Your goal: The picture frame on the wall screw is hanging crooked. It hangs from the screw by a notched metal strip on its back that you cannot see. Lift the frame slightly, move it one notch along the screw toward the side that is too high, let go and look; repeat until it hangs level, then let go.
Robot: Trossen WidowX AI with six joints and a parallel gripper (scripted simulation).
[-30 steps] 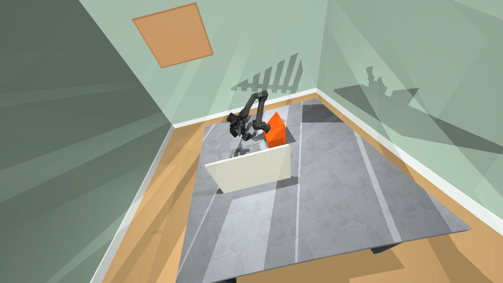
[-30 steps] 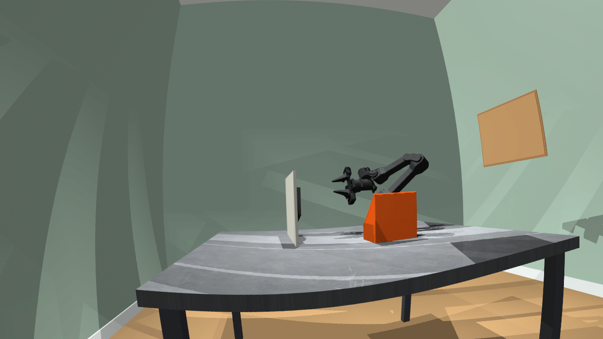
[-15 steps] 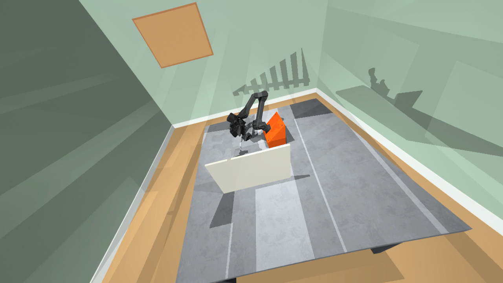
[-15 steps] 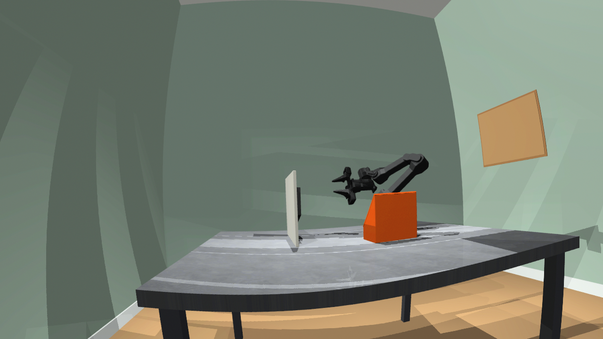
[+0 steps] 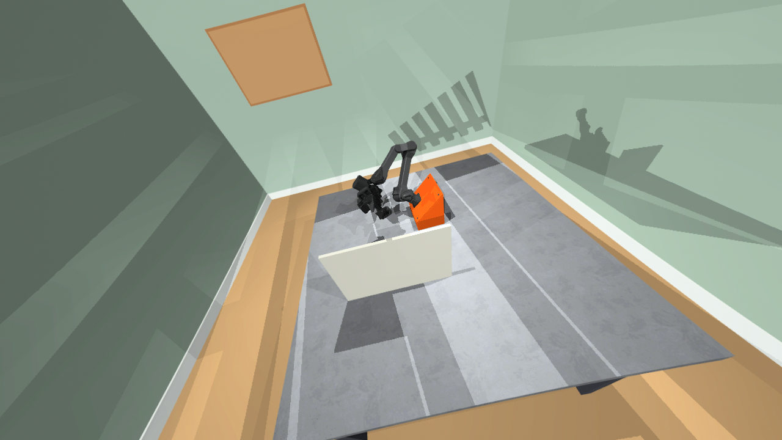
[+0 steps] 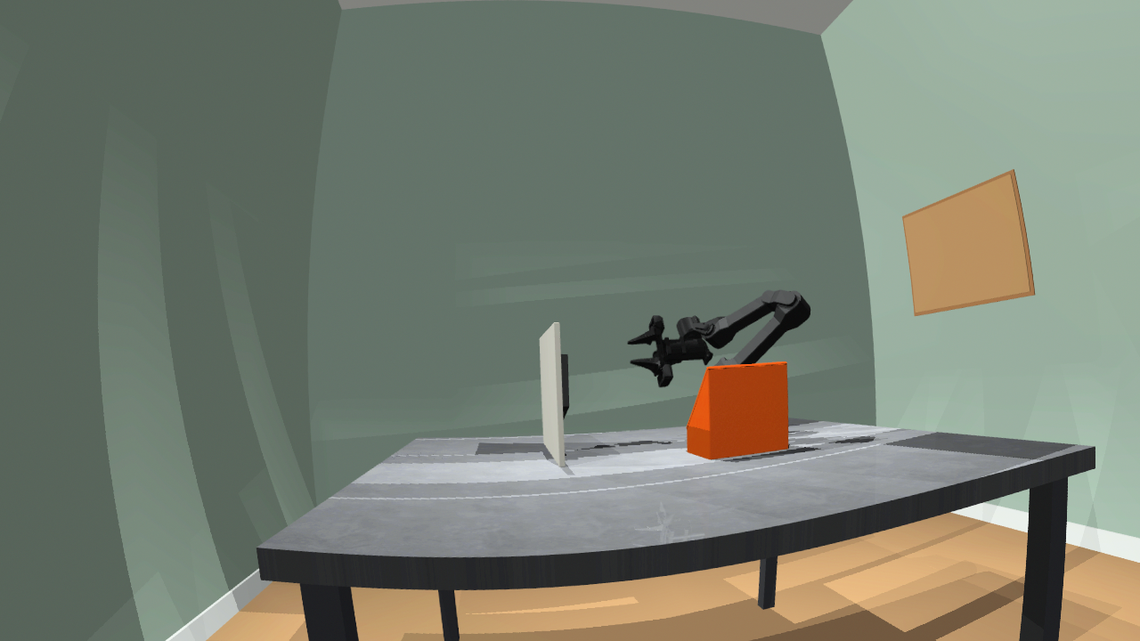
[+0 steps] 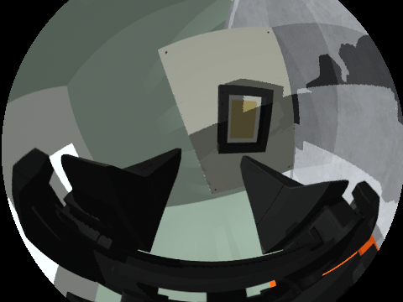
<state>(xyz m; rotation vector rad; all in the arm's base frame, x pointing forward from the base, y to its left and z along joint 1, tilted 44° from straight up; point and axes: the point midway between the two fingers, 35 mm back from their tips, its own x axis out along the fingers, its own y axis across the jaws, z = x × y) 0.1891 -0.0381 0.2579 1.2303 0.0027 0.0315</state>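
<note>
My gripper tip is now 190 mm short of the picture frame, 30 mm to the right of it and 90 mm above it. From my gripper tip the other things lie so: wall panel (200 mm ahead, 20 mm to the left, 100 mm below).
</note>
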